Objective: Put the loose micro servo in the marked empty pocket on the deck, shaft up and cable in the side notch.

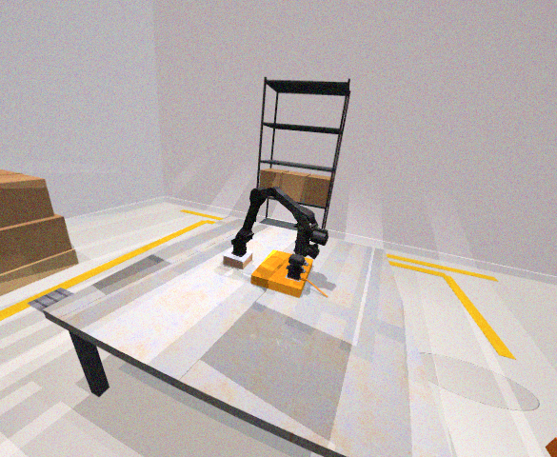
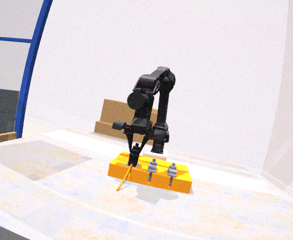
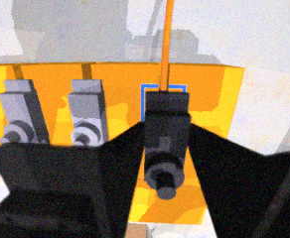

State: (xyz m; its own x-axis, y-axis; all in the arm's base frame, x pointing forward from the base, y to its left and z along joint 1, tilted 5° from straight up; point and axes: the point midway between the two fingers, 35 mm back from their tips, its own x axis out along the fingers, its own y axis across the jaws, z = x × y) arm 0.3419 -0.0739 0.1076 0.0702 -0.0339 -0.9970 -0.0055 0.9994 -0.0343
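Right now the orange robot deck is 12 cm behind my gripper tip, 7 cm to the left of it and 7 cm below it.
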